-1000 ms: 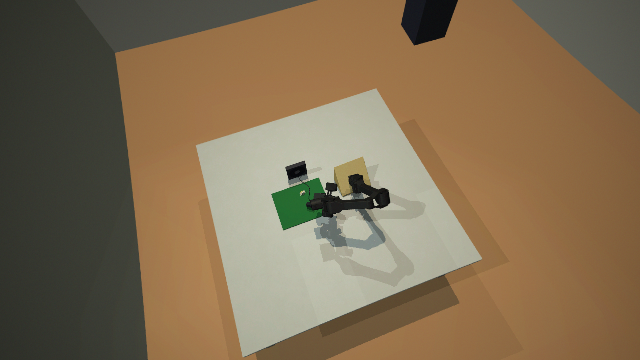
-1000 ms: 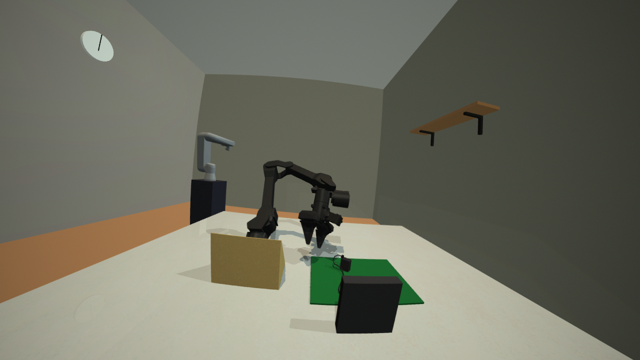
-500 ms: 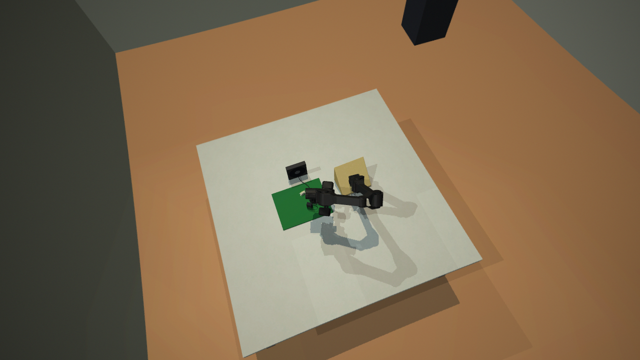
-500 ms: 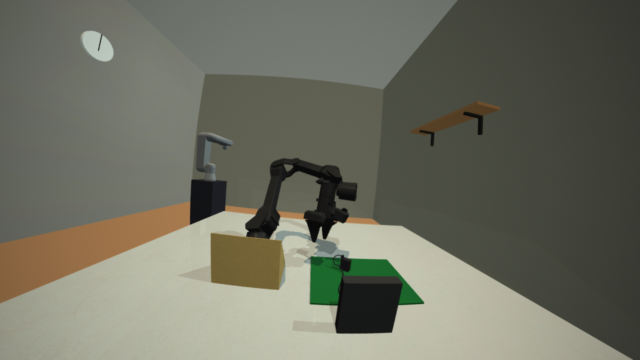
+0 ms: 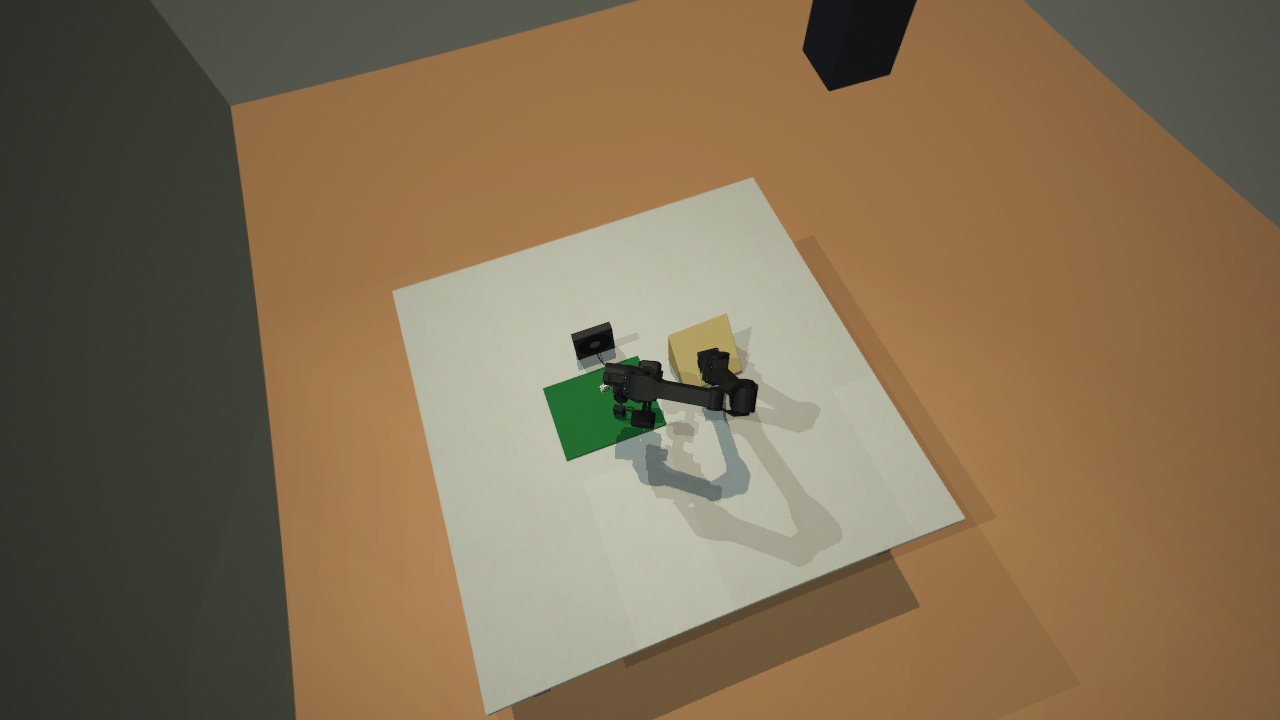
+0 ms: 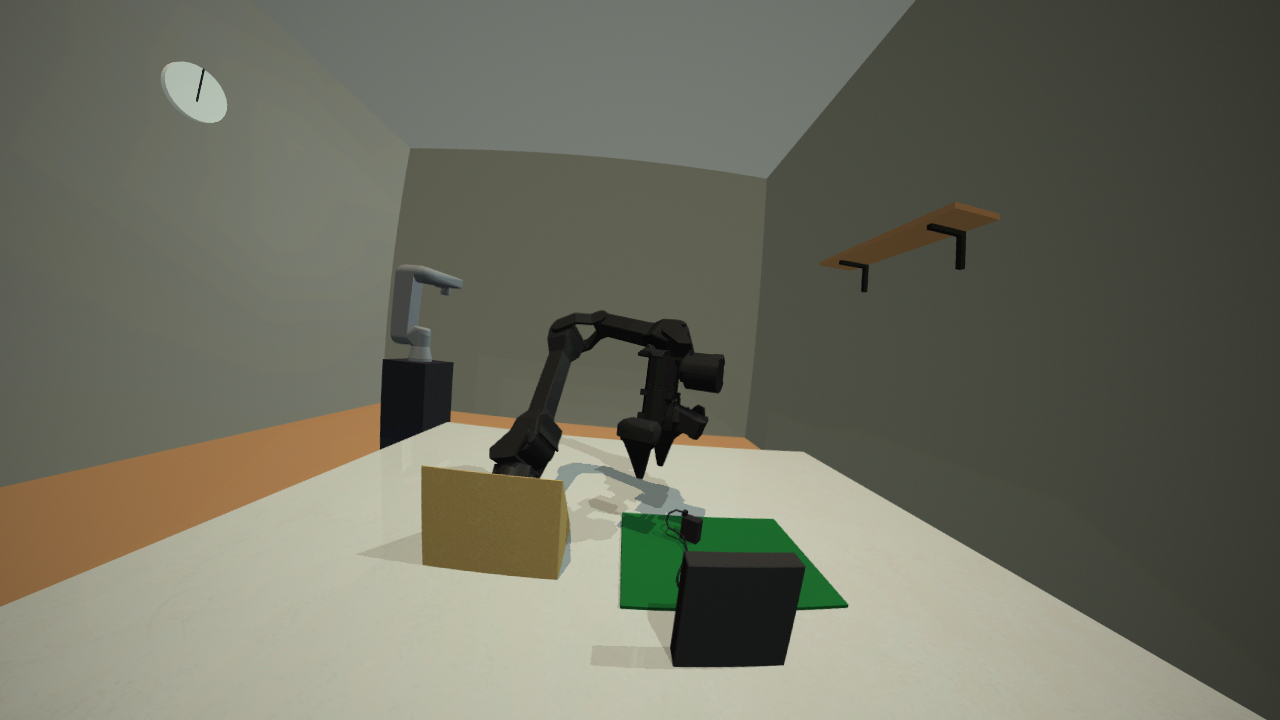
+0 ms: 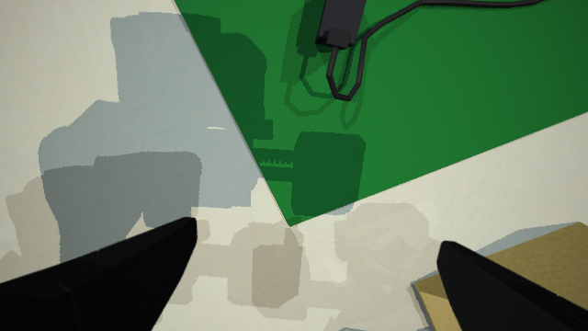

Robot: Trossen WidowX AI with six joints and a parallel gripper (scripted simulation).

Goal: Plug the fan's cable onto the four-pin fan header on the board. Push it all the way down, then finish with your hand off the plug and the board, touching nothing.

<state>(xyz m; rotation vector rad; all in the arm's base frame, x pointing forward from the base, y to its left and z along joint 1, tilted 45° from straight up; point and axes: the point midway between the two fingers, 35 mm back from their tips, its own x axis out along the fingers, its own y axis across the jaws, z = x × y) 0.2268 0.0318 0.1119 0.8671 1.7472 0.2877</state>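
My gripper tip is now 8 cm short of the black plug, 8 cm above it and 4 cm to the left of it. The rest, counted from my gripper tip: green board (12 cm below, 11 cm ahead, 8 cm to the right); then black fan (27 cm to the right, 9 cm ahead, 4 cm below).
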